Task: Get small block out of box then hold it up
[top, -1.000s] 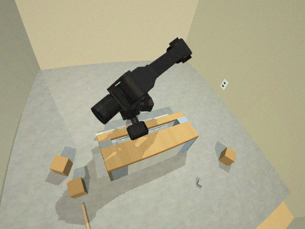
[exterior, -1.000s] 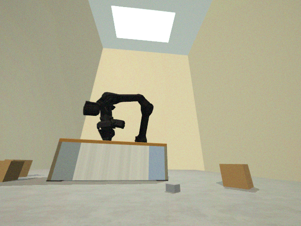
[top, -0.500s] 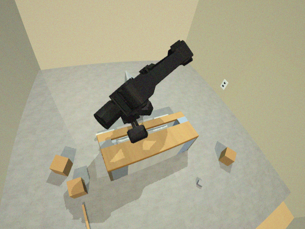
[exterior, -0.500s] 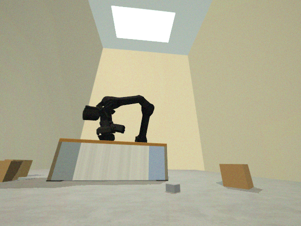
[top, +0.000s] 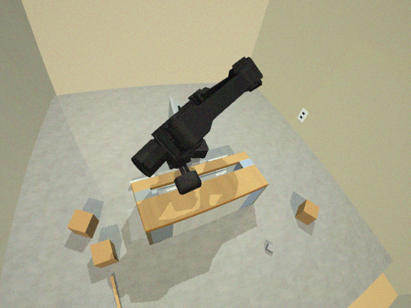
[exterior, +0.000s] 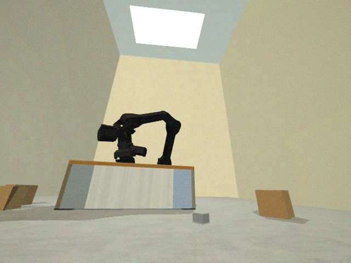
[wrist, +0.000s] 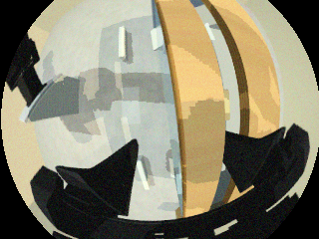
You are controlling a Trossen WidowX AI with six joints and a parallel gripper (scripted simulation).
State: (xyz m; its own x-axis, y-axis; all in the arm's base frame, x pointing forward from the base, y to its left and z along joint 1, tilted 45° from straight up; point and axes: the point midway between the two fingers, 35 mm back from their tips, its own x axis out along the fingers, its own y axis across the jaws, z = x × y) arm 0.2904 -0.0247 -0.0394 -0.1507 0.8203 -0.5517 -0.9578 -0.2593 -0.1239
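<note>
Right now the box is 20 mm ahead of my gripper tip, 50 mm to the left of it and 30 mm below it. Round my gripper tip: grey block 250 mm ahead, 260 mm to the left, 80 mm below; thin wooden stick 350 mm ahead, 200 mm to the right, 80 mm below.
</note>
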